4 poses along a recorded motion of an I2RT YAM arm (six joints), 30 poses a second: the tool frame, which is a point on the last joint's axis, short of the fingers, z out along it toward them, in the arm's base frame.
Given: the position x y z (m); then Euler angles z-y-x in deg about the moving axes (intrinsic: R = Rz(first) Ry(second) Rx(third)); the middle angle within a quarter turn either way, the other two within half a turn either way.
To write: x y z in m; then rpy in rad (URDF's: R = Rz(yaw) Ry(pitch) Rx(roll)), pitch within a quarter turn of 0, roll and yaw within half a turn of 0. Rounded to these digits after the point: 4 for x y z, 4 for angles.
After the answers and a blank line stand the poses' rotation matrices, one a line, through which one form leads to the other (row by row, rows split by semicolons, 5 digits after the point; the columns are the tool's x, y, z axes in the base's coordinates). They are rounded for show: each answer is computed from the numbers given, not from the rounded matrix.
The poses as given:
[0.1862 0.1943 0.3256 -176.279 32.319 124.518]
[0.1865 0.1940 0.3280 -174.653 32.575 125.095]
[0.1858 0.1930 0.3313 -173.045 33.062 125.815]
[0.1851 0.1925 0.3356 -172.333 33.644 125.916]
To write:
[0.1862 0.1943 0.3256 2.1732 0.5641 -3.0766]
[0.1865 0.1940 0.3280 2.1833 0.5685 -3.0483]
[0.1858 0.1930 0.3313 2.1959 0.5770 -3.0202]
[0.1851 0.1925 0.3356 2.1976 0.5872 -3.0078]

-0.84330 -0.47636 0.24885; -0.05484 0.53688 0.84187; -0.53463 0.69631 -0.47888
-0.83902 -0.49218 0.23195; -0.07853 0.53138 0.84349; -0.53840 0.68949 -0.48449
-0.83191 -0.50999 0.21870; -0.10148 0.52730 0.84360; -0.54555 0.67961 -0.49042
-0.82505 -0.52295 0.21404; -0.11107 0.52149 0.84600; -0.55403 0.67422 -0.48834

